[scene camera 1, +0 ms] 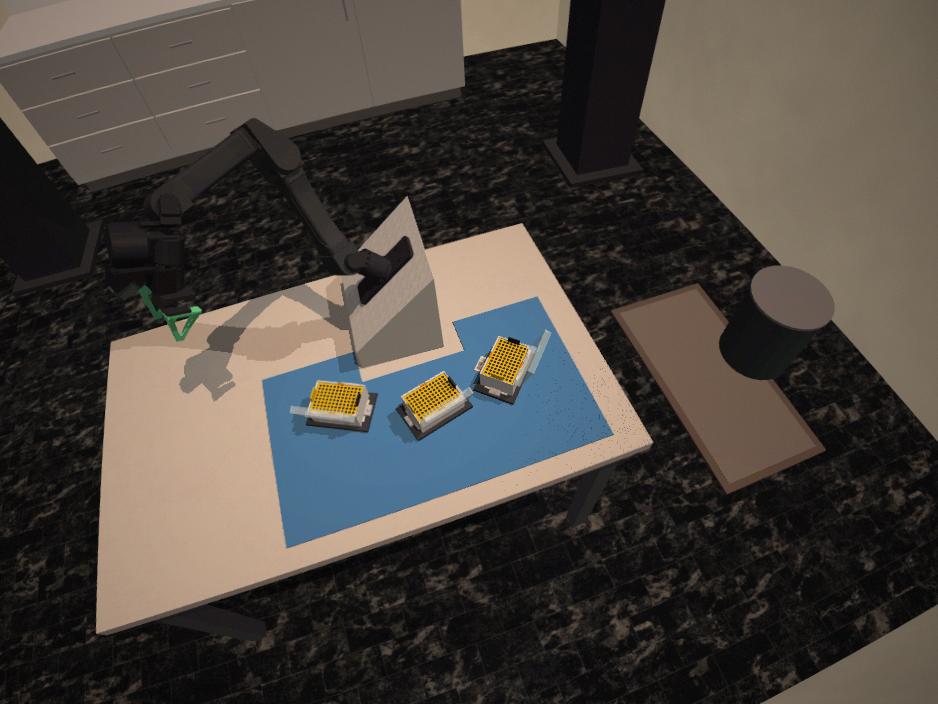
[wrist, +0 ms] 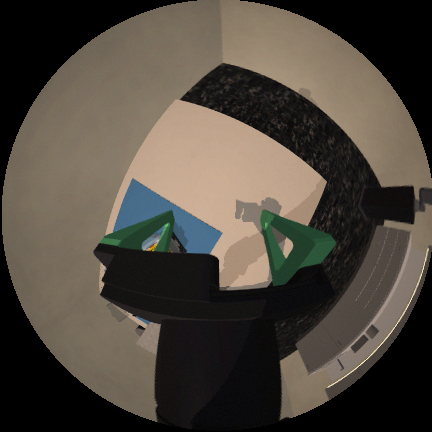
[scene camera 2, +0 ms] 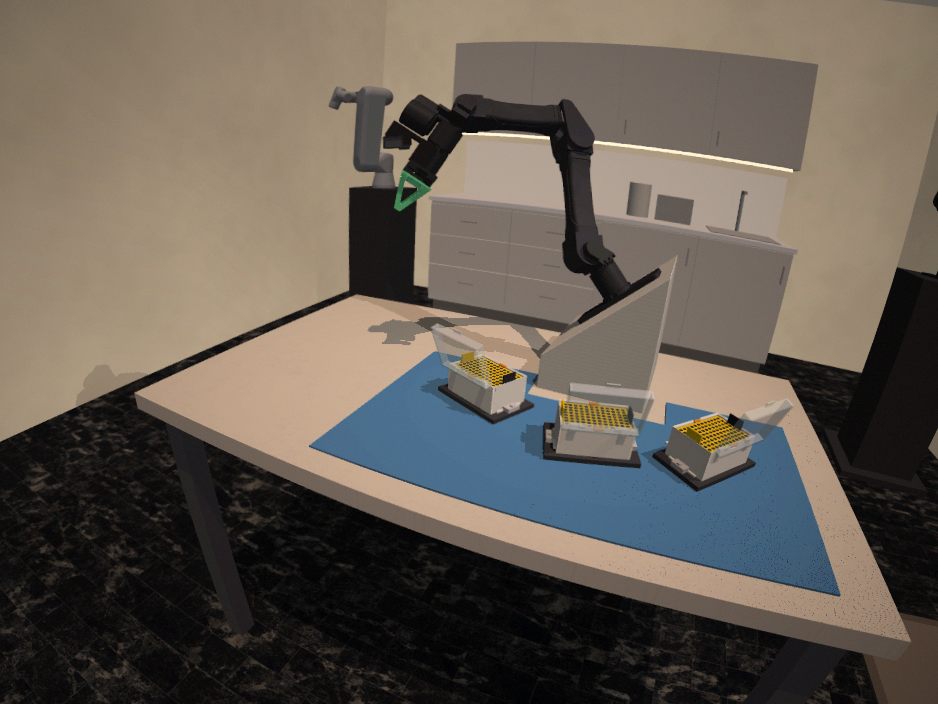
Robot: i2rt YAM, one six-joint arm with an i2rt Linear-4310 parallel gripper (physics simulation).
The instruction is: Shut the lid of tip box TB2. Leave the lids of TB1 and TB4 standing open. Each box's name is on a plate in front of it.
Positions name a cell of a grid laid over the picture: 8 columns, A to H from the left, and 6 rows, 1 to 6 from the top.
Note:
In view: the gripper (scene camera 1: B3), a blue mat (scene camera 2: G5), a tip box (scene camera 2: E4), a tip box (scene camera 2: E4) and a tip box (scene camera 2: F4).
The gripper is seen too in the wrist view (wrist: E3) and in scene camera 2 (scene camera 2: D2). The blue mat shows as well in scene camera 1 (scene camera 1: C5) and in the wrist view (wrist: C3).

